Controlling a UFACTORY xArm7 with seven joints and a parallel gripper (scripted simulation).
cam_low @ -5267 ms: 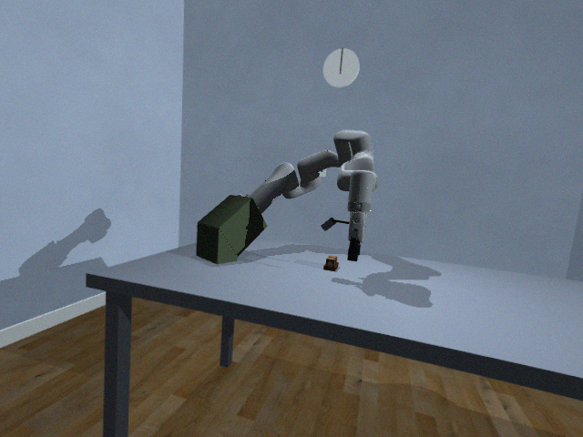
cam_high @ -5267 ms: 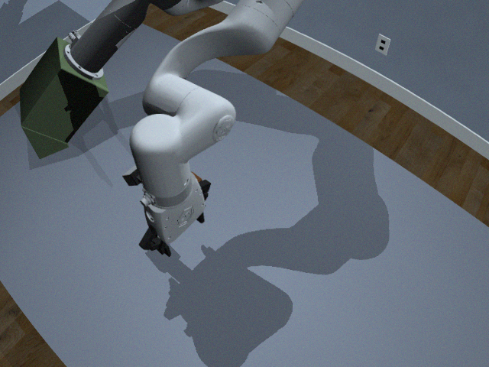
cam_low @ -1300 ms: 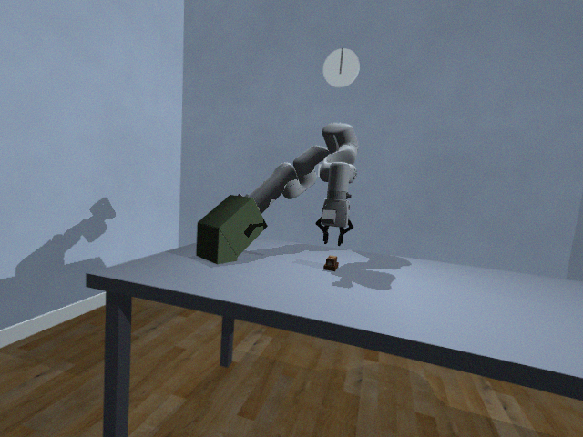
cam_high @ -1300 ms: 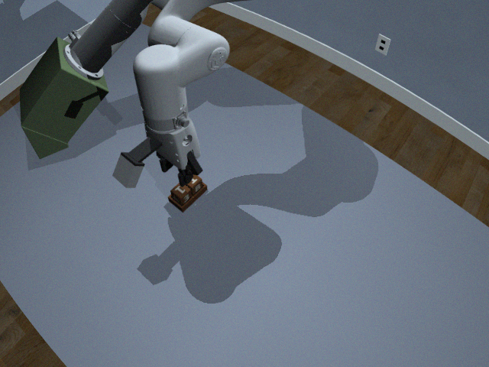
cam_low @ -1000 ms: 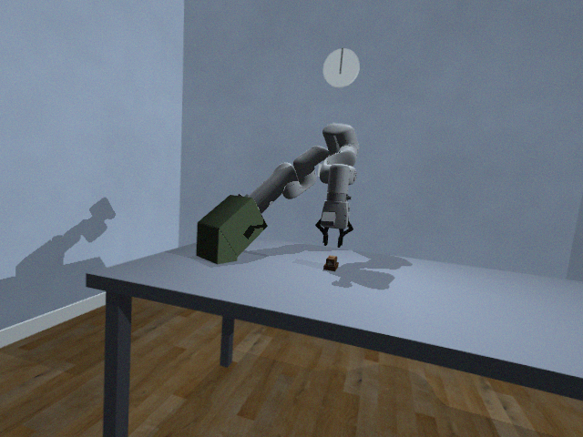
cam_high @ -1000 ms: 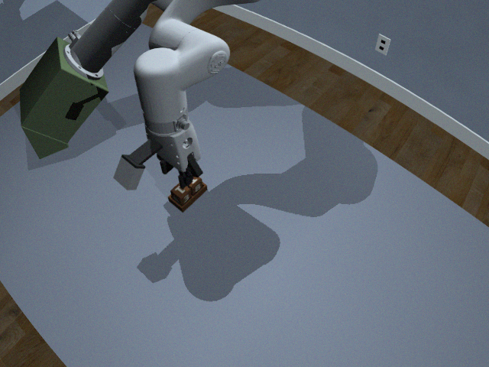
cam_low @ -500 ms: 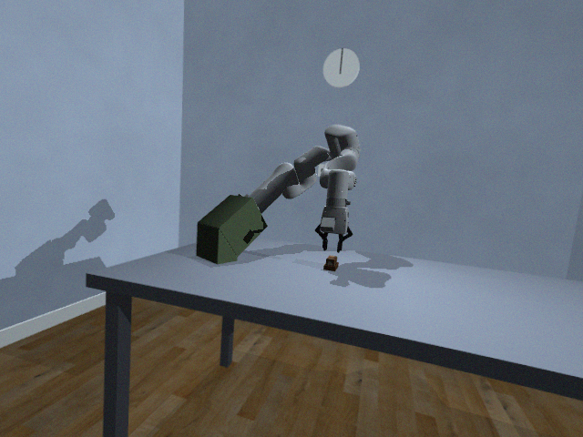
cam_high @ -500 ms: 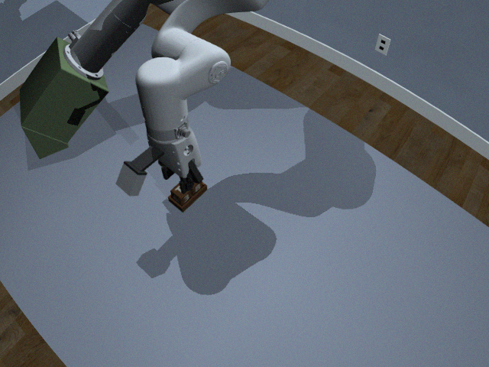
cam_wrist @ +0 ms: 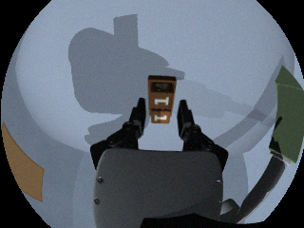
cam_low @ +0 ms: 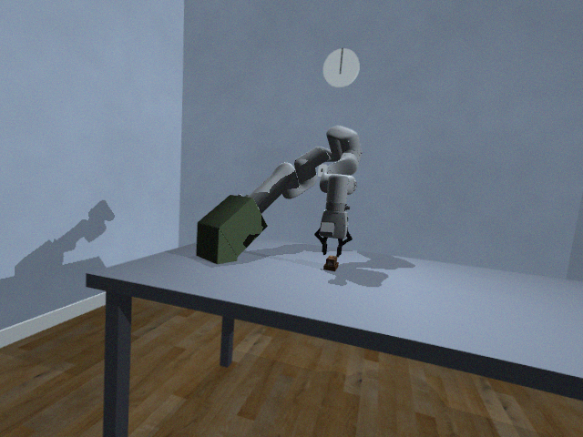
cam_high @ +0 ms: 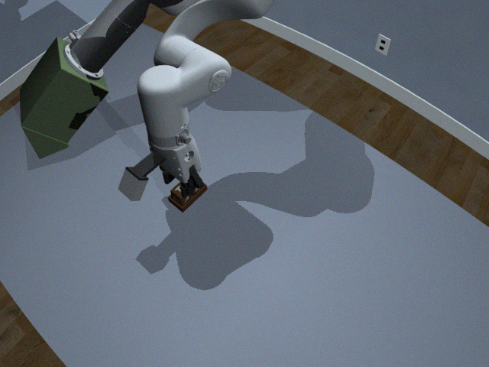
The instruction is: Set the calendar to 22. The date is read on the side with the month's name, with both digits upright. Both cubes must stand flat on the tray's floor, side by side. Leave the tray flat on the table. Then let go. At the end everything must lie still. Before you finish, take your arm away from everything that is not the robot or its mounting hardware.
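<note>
The brown cube is 50 mm below my hand and 30 mm to the left of it. From my hand the other things lie so: brown tray 60 mm below, 20 mm to the left.
</note>
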